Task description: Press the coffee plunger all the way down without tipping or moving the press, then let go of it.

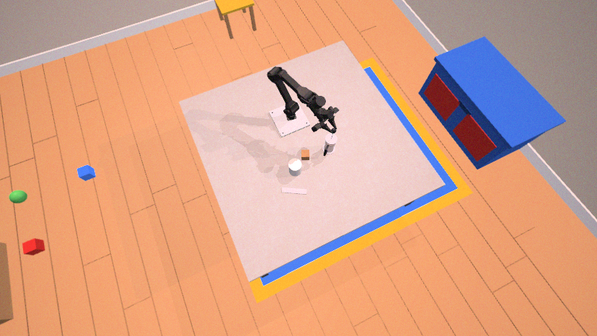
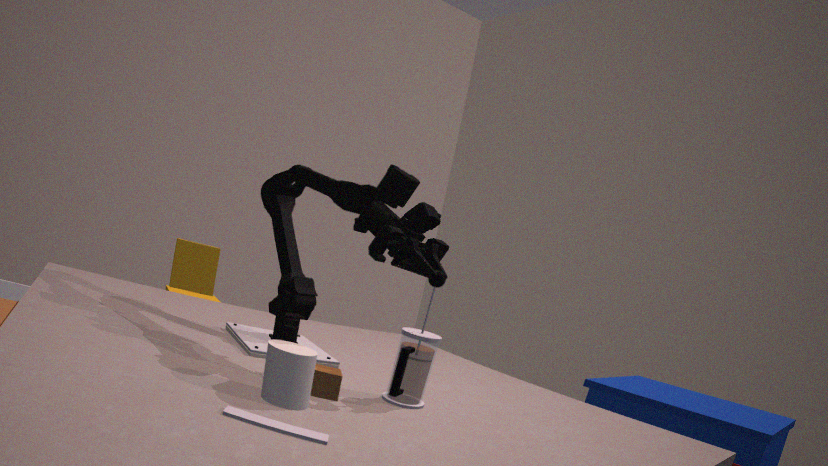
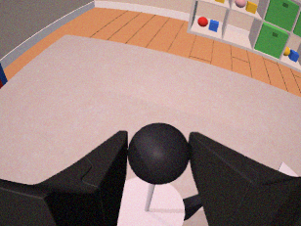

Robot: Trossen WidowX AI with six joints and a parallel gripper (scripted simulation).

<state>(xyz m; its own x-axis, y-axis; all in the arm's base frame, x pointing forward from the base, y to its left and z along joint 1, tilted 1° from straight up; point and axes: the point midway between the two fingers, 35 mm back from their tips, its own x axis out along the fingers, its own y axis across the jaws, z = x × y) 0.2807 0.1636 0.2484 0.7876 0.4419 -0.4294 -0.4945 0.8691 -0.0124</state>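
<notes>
My gripper tip is now 13 cm above the coffee press and 2 cm to the left of it. Round my gripper tip: white cylinder 26 cm to the right, 20 cm below, 7 cm ahead.
</notes>
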